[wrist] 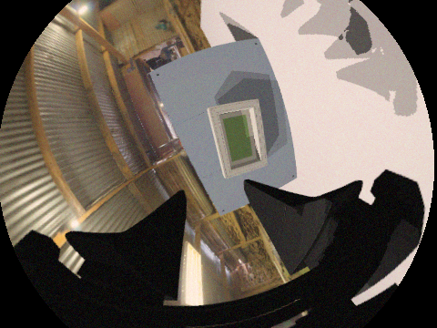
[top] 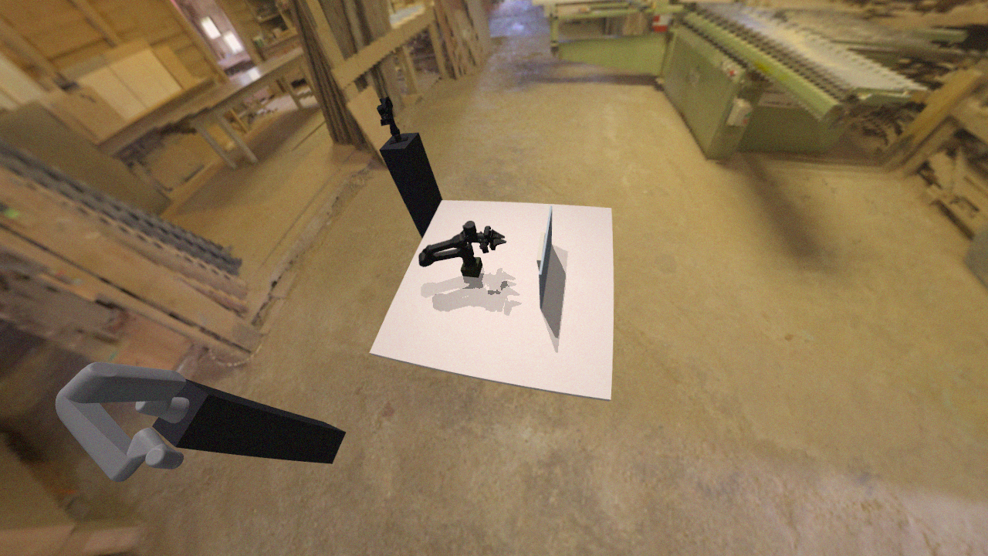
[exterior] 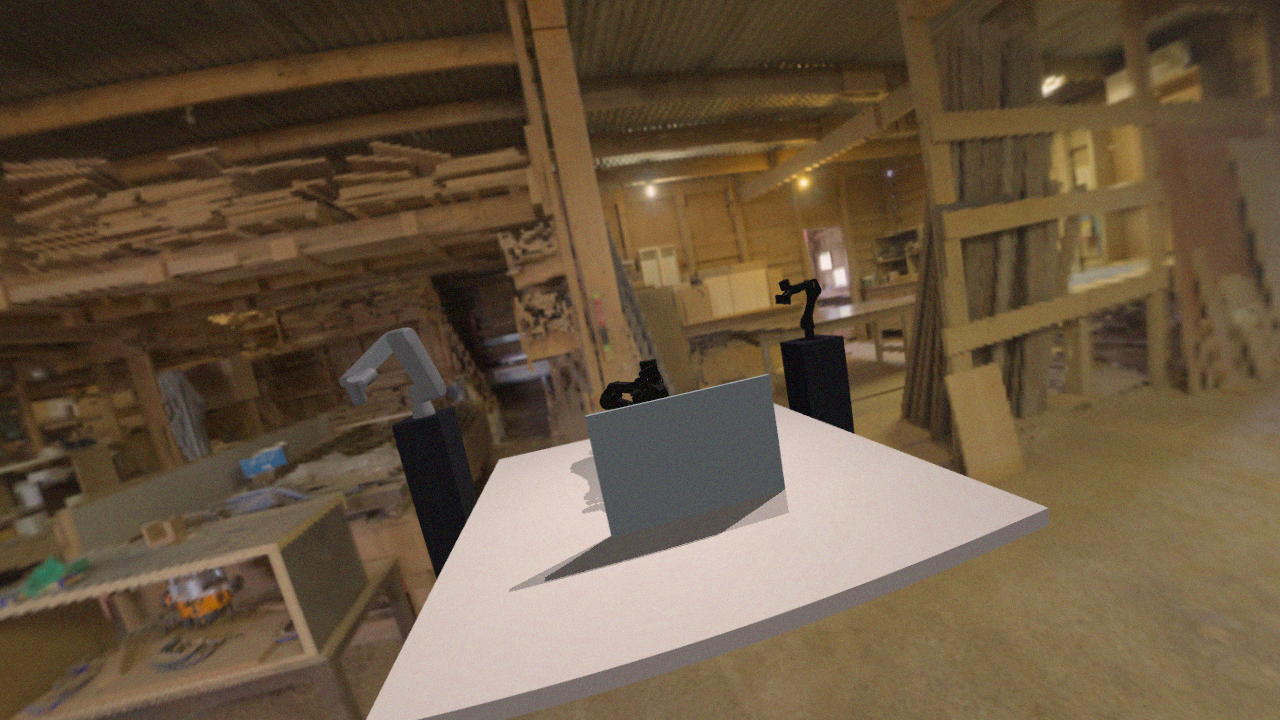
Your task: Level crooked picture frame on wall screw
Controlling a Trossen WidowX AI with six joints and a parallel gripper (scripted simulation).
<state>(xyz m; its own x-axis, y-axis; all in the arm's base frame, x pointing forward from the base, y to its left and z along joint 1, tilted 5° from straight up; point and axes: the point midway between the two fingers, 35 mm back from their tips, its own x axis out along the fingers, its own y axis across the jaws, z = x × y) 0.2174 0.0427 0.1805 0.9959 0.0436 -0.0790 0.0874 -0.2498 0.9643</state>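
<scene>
Now: the picture frame 20 cm ahead of my gripper tip, 2 cm to the left of it and 9 cm below it. From my gripper tip the other things lie so: wall panel: 21 cm ahead, 11 cm below.
</scene>
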